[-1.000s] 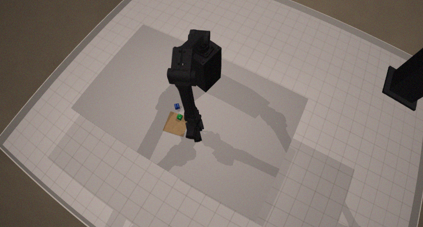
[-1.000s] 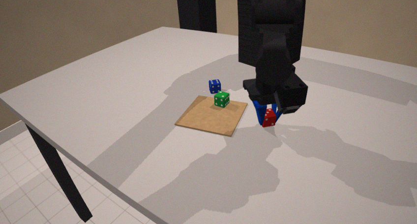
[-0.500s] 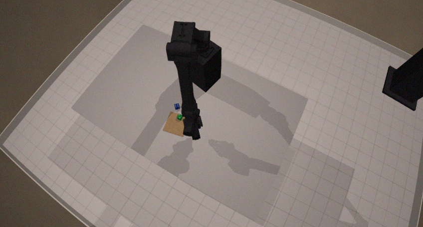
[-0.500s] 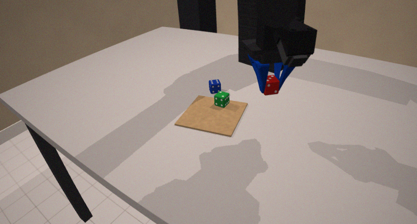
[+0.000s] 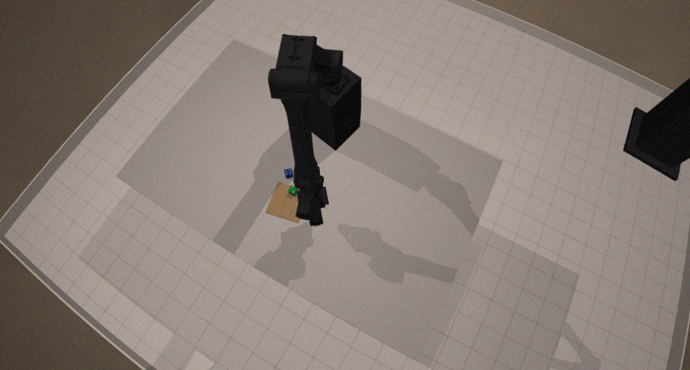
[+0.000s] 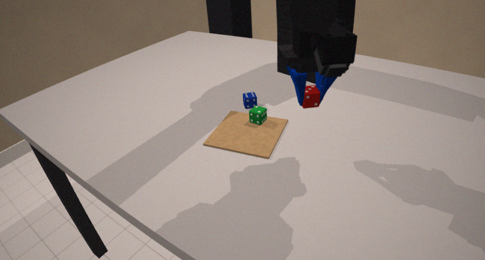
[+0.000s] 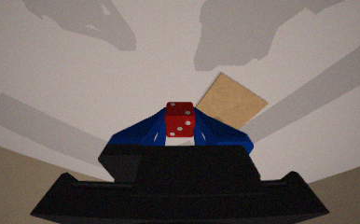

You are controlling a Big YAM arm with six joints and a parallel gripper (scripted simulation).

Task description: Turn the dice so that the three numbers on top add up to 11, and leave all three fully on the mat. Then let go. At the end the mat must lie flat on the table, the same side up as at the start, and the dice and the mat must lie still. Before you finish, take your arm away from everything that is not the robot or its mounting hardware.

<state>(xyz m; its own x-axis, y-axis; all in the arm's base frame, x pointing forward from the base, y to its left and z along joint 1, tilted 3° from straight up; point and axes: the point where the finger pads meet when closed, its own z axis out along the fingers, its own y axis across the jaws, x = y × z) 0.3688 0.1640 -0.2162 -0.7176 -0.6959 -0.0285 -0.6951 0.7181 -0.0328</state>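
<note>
Right now the tan mat is 2 cm ahead of my hand, 13 cm to the right of it and 11 cm below it. The rest, counted from my hand: green die (3 cm behind, 13 cm to the right, 9 cm below); then red die (right at my hand); then blue die (8 cm behind, 19 cm to the right, 9 cm below).
</note>
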